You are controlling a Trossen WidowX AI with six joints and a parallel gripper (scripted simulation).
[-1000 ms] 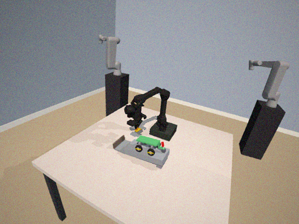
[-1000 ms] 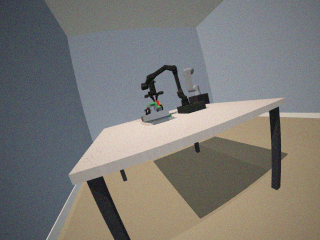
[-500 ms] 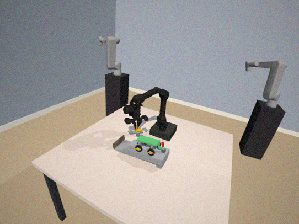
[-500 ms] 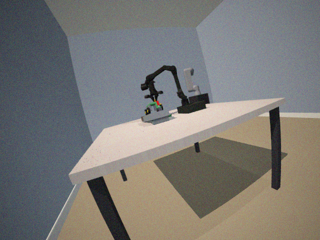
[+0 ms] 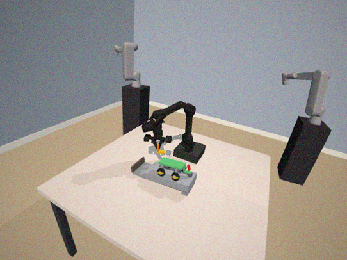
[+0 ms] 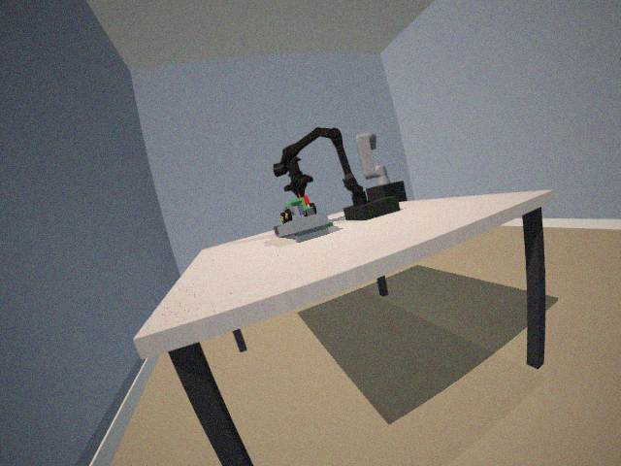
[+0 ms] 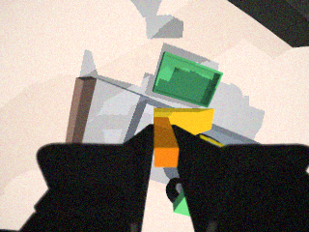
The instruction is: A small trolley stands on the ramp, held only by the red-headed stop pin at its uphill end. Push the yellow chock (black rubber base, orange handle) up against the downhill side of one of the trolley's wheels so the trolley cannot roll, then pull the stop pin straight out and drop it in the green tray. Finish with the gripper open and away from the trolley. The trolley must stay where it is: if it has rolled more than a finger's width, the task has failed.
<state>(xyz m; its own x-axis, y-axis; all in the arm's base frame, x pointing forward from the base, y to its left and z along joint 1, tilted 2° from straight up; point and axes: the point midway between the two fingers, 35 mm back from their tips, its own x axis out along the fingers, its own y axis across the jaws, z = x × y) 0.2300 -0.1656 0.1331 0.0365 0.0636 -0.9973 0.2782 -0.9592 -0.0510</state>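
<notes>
The red-headed stop pin is 9 cm ahead of my gripper tip, 26 cm to the left of it and 2 cm below it. The rest, counted from my gripper tip: brown end wall: 8 cm ahead, 12 cm to the right, 13 cm below; then yellow chock: 2 cm to the left, 1 cm below; then green trolley: 10 cm ahead, 15 cm to the left, 4 cm below.
</notes>
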